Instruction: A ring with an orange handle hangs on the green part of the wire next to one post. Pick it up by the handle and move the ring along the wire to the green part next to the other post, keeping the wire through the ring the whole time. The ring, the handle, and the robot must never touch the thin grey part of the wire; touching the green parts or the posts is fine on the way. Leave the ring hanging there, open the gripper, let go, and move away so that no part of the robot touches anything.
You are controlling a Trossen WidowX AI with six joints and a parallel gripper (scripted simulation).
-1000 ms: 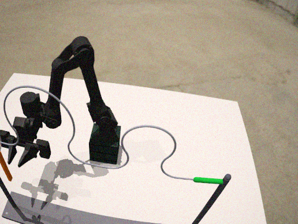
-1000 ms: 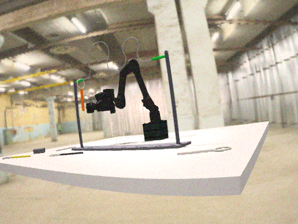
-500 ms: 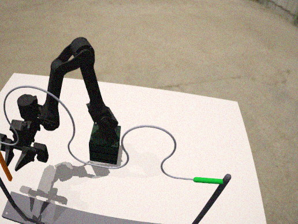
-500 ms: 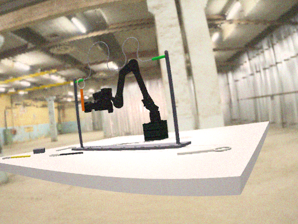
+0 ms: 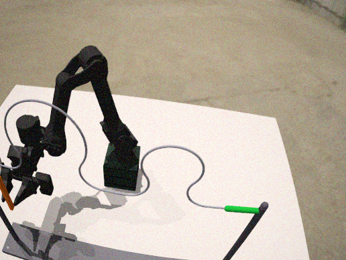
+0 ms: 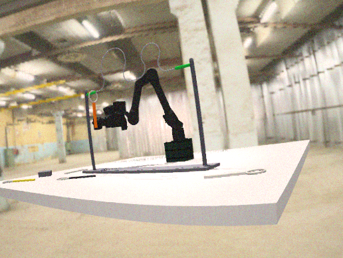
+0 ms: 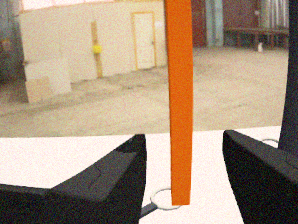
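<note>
Right now the orange-handled ring is 8 cm above my gripper tip. Round my gripper tip: grey block 26 cm to the right, 22 cm below, 18 cm ahead; then pale ring tool 75 cm to the left, 23 cm below, 12 cm ahead; then yellow-handled ring tool 39 cm ahead, 23 cm below, 20 cm to the right.
</note>
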